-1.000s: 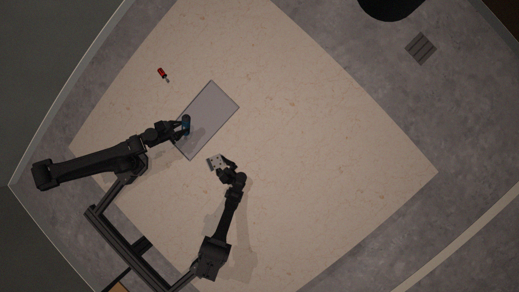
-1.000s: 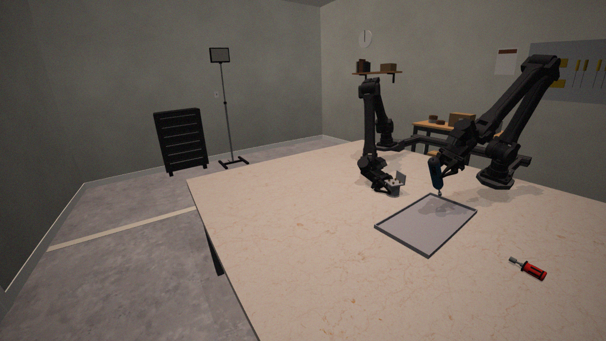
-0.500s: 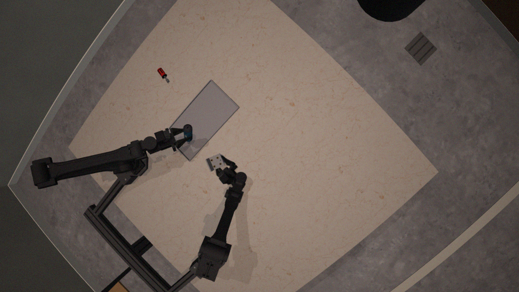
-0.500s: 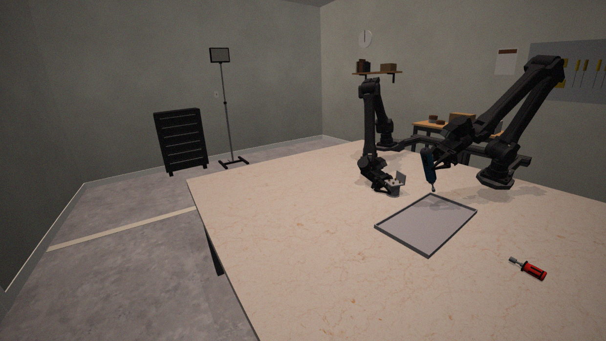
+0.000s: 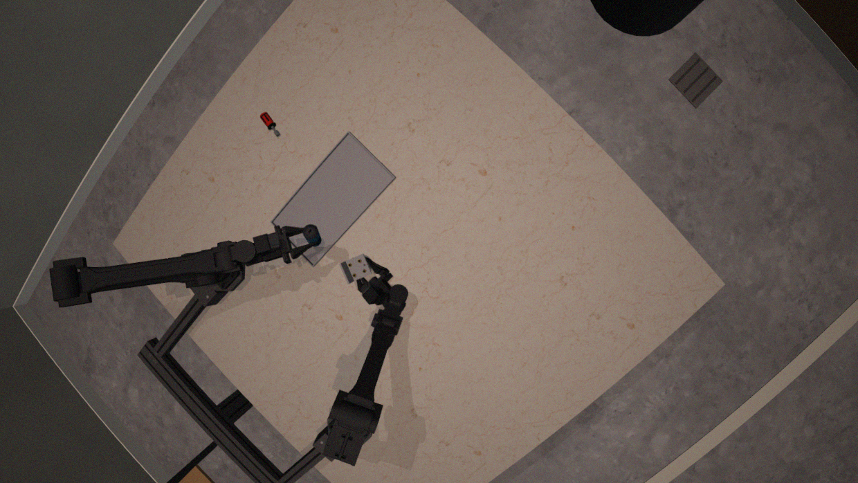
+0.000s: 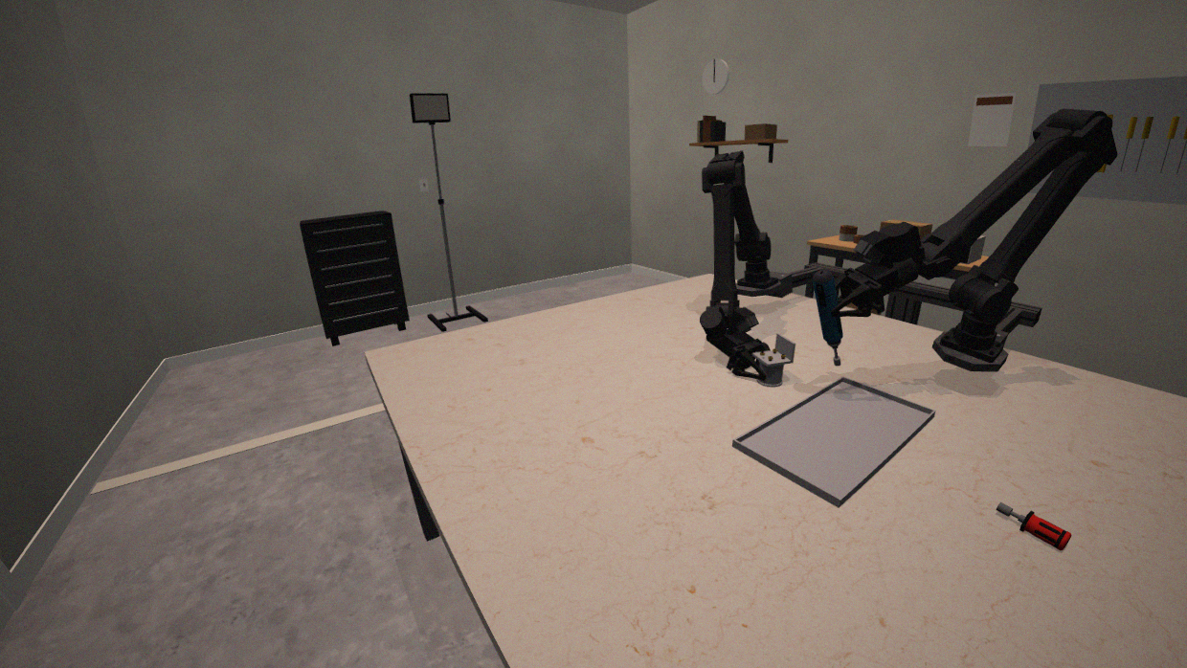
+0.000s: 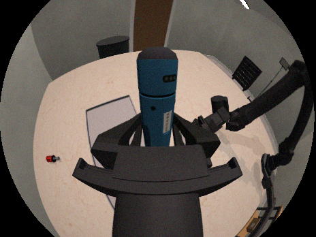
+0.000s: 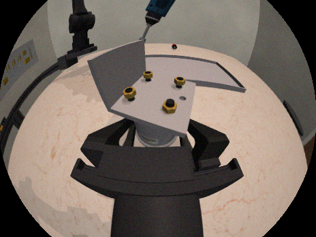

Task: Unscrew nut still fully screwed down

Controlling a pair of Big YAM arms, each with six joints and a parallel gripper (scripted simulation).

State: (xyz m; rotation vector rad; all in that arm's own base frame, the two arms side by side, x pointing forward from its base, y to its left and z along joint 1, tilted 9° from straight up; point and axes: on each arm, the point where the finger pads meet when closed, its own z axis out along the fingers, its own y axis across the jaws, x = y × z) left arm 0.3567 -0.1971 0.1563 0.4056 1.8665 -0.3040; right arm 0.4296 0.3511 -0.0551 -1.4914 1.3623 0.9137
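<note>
Now: the joint module 10 mm above my right hand. From my right hand the other things lie so: flat grey tray: 50 mm ahead, 240 mm to the left, 20 mm below; red-handled screwdriver: 50 mm ahead, 580 mm to the left, 10 mm below; grey bracket: 50 mm above.
</note>
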